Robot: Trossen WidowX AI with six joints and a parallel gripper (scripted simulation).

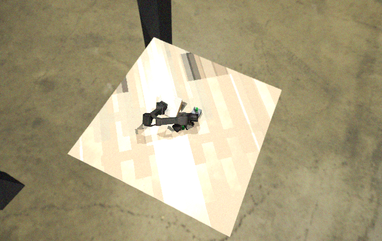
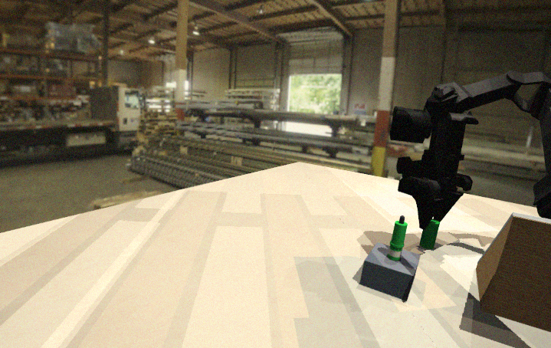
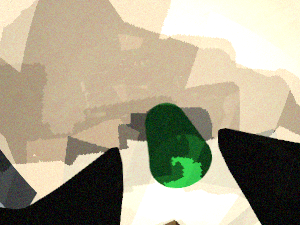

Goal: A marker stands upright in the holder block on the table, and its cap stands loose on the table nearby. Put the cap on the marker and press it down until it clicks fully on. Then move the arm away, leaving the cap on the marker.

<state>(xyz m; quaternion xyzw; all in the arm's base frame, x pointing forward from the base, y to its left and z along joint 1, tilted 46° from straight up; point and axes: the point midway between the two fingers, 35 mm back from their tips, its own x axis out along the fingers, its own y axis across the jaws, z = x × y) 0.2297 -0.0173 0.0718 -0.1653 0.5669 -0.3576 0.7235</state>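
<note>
The green cap lies 10 mm below my gripper tip. From my gripper tip the other things lie so: grey holder block: 20 mm ahead, 170 mm to the left, 20 mm below.
</note>
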